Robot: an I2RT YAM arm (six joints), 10 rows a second.
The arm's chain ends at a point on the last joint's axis. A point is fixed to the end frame.
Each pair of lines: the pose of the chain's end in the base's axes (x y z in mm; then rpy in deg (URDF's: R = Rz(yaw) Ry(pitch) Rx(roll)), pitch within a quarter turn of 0, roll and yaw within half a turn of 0), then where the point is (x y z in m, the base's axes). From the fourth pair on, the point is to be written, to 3 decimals.
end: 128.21, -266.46, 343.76, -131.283, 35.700, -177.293
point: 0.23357 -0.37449 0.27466
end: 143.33, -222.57, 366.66, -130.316, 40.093, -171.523
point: 0.26302 -0.32080 0.30691
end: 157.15, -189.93, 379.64, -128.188, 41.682, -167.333
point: 0.28335 -0.28343 0.32603
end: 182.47, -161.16, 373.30, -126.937, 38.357, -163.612
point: 0.310 -0.250 0.316
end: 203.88, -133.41, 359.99, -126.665, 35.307, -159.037
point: 0.335 -0.213 0.298
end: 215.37, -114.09, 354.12, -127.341, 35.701, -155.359
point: 0.352 -0.184 0.292
